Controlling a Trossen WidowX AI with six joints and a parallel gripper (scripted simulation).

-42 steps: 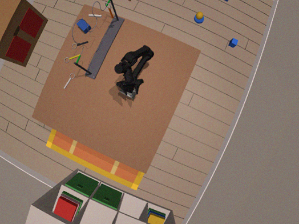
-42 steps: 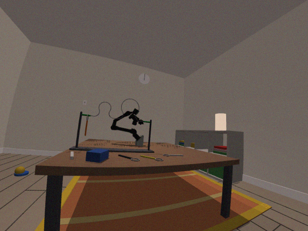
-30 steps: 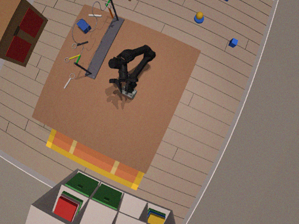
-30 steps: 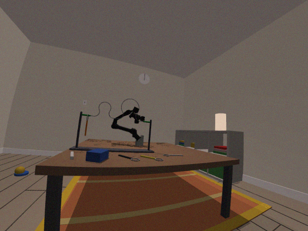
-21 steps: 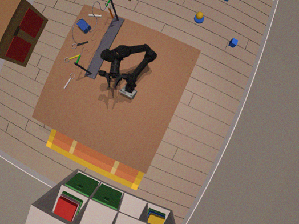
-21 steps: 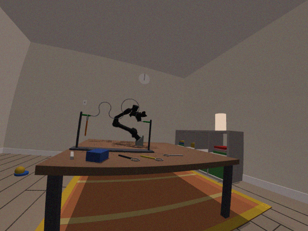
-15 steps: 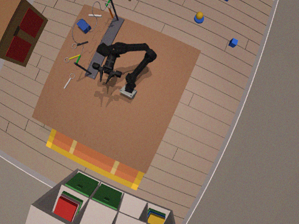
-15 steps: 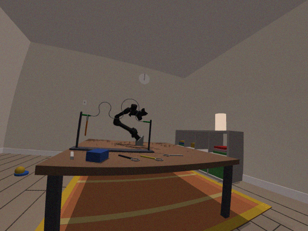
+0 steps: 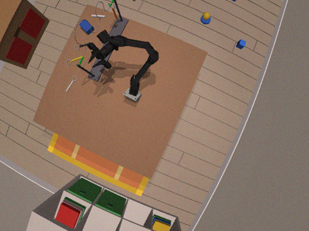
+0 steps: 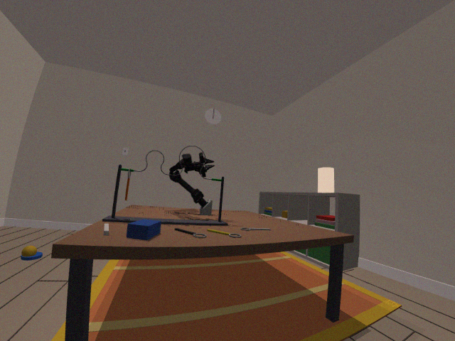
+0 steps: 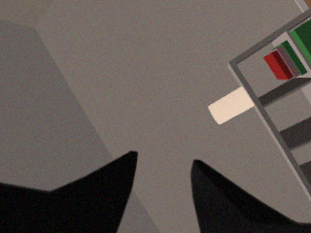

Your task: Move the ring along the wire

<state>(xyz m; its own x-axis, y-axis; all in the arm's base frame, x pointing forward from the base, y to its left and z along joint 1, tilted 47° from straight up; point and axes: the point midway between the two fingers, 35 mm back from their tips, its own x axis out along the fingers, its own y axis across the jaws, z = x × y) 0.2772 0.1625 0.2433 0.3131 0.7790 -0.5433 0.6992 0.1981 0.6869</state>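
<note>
The ring with orange handle lies 140 mm ahead of my gripper tip, 530 mm to the right of it and 190 mm below it. From my gripper tip the other things lie so: black-handled ring 420 mm ahead, 220 mm to the right, 400 mm below; then yellow-handled ring 430 mm ahead, 60 mm to the right, 400 mm below; then white-handled ring 350 mm ahead, 130 mm to the left, 400 mm below.
</note>
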